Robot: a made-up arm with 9 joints.
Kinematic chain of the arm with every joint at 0, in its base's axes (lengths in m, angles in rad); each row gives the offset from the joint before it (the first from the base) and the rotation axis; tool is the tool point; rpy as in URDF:
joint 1: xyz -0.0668 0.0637 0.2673 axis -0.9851 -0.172 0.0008
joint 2: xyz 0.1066 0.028 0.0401 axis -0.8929 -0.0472 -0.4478
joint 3: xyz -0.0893 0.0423 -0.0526 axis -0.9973 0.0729 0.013
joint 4: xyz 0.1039 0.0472 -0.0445 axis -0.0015 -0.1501 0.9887
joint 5: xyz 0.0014 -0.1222 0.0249 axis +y
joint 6: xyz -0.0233 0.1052 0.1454 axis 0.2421 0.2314 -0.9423
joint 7: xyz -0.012 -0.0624 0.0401 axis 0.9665 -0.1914 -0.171
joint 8: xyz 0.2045 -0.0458 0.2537 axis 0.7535 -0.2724 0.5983
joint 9: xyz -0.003 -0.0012 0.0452 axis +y
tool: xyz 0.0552 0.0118 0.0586 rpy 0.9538 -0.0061 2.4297
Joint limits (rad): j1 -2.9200..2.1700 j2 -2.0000..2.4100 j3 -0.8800..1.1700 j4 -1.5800..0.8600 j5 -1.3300..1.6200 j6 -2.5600..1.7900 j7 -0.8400..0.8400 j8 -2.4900..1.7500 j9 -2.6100..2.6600
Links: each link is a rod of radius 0.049 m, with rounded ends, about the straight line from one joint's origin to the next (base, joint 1, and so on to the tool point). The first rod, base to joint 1, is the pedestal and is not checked.
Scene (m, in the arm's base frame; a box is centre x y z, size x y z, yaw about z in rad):
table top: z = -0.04
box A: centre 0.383 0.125 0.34 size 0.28 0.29 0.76 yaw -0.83
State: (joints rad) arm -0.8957 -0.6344 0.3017 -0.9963 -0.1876 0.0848 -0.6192 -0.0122 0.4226
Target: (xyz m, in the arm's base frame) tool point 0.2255 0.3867 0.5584
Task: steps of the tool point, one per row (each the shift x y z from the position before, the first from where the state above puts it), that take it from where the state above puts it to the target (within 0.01 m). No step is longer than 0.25 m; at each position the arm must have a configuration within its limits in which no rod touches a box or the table.
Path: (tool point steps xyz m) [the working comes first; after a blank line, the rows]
Joints at the target: -0.0883 0.0265 0.8157 -0.9414 -0.5403 0.2329 -0.8400 -0.0565 0.9817
Straight joint move there: touches box A.

1: -0.1061 -0.0203 0.1912
2: -0.1490 0.0428 0.1472
3: -0.1636 0.0781 0.0776
4: -0.1491 0.0838 0.0100
5: -0.1153 0.0717 -0.0355
6: 0.0300 0.1591 0.0193
7: 0.0771 0.1424 -0.0147
8: 0.1115 0.1032 -0.0459
9: 0.1265 0.0494 -0.0680
10: 0.1193 -0.0083 -0.0769
11: 0.0928 -0.0577 -0.0723

